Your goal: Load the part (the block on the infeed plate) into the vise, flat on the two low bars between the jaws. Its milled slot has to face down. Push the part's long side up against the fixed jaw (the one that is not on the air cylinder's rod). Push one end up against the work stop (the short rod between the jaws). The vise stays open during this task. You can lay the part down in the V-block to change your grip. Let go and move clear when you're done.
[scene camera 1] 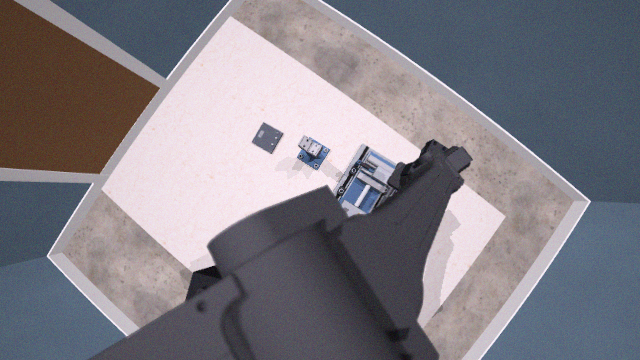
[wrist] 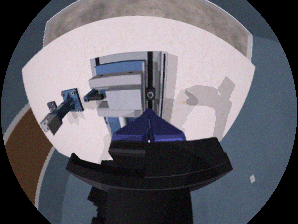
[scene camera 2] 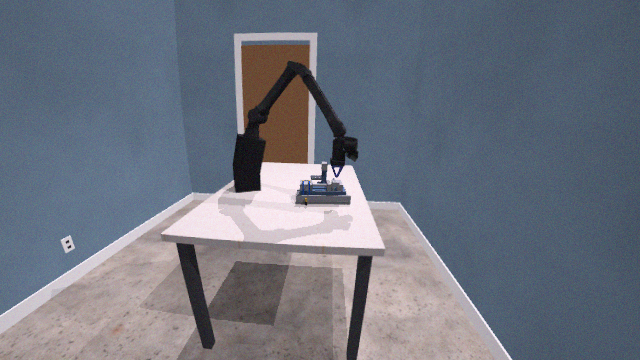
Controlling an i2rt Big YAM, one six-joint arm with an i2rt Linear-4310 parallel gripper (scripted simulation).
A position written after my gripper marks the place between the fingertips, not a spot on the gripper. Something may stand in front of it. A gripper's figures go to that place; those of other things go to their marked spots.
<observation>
My gripper (wrist: 149, 112) is 13 cm from the lens. A part (wrist: 122, 97) is 16 cm from the lens.
</observation>
